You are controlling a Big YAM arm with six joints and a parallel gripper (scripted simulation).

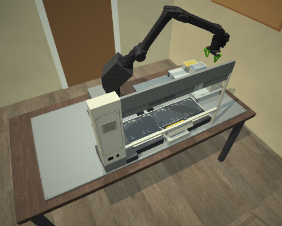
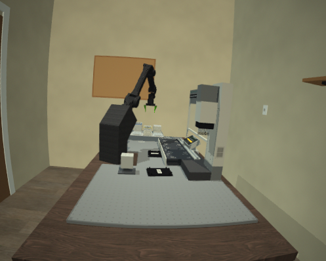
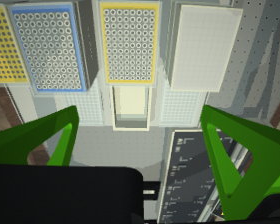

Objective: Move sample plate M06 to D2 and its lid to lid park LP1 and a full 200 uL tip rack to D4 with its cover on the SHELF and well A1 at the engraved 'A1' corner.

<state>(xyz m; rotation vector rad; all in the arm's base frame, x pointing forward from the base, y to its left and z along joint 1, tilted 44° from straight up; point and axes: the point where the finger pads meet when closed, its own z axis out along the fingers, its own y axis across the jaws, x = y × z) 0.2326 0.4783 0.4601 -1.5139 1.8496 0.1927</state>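
The yellow-framed tip rack is 19 cm below my hand, 1 cm to the right of it and 1 cm behind it. Round my hand: shelf unit (24 cm below, 7 cm behind, 6 cm to the right); cream item (22 cm below, 13 cm to the right, 2 cm behind); shelf label (29 cm below, 23 cm to the right, 8 cm behind).
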